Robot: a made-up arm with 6 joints.
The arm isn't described. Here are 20 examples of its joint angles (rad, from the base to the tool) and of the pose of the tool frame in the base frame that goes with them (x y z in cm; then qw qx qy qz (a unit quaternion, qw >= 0)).
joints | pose
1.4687 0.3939 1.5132 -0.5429 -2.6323 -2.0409 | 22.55 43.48 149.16 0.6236 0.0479 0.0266 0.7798
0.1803 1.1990 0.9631 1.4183 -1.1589 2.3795 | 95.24 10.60 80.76 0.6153 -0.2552 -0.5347 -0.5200
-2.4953 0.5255 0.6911 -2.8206 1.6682 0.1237 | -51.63 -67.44 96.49 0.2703 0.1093 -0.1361 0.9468
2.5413 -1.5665 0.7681 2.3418 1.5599 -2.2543 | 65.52 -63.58 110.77 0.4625 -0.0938 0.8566 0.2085
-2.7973 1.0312 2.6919 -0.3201 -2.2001 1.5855 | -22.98 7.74 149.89 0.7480 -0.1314 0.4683 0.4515
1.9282 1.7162 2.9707 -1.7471 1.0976 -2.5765 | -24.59 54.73 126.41 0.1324 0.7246 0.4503 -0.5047
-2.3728 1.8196 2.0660 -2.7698 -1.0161 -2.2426 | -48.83 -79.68 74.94 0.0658 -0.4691 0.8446 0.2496
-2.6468 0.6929 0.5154 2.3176 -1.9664 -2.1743 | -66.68 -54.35 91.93 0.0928 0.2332 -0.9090 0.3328
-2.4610 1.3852 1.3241 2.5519 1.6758 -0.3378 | -60.13 -75.04 80.32 0.3933 -0.3405 -0.0042 0.8540
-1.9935 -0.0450 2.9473 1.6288 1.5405 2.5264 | 34.91 65.97 83.85 0.2314 -0.7572 -0.0576 0.6081
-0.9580 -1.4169 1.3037 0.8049 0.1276 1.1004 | -65.55 69.37 89.99 0.1770 0.5275 -0.6383 0.5320
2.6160 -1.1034 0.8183 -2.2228 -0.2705 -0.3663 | 25.19 -32.68 152.20 0.1654 -0.9755 -0.0747 0.1242
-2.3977 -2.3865 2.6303 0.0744 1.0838 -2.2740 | -13.32 9.71 -16.02 0.1363 -0.5289 -0.2989 -0.7825
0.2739 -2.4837 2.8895 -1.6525 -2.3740 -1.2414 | 9.82 3.94 -15.89 0.4659 0.7810 0.3644 0.2004
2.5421 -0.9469 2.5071 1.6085 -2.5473 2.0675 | 67.92 -48.29 43.33 0.2773 0.0833 0.8217 -0.4909
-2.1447 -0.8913 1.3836 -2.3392 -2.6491 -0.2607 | 44.93 36.18 146.21 0.5317 -0.2316 0.1124 0.8069
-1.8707 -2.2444 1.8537 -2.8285 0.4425 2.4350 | 41.17 55.33 -1.94 0.8877 0.4387 0.0353 -0.1350
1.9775 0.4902 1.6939 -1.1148 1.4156 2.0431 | -11.57 48.86 150.88 0.4757 -0.4601 -0.7005 0.2669
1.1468 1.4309 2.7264 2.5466 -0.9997 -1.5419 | -1.19 30.37 142.43 0.3149 -0.7509 -0.5507 -0.1837
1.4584 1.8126 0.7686 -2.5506 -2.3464 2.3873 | -10.62 48.21 -1.92 0.0940 -0.3886 0.9094 -0.1147
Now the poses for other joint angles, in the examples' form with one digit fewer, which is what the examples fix.
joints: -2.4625 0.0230 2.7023 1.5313 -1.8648 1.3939
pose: 56.6 43.9 105.9 0.496 -0.151 0.706 -0.483
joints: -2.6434 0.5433 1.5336 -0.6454 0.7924 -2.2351
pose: -58.3 -18.4 143.1 0.250 0.742 0.621 -0.029
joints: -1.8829 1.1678 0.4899 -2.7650 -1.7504 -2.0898
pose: -0.8 -76.8 31.1 0.063 -0.707 0.637 0.302
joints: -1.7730 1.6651 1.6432 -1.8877 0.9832 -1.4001
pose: -9.1 -95.5 46.3 0.348 0.372 0.397 0.764
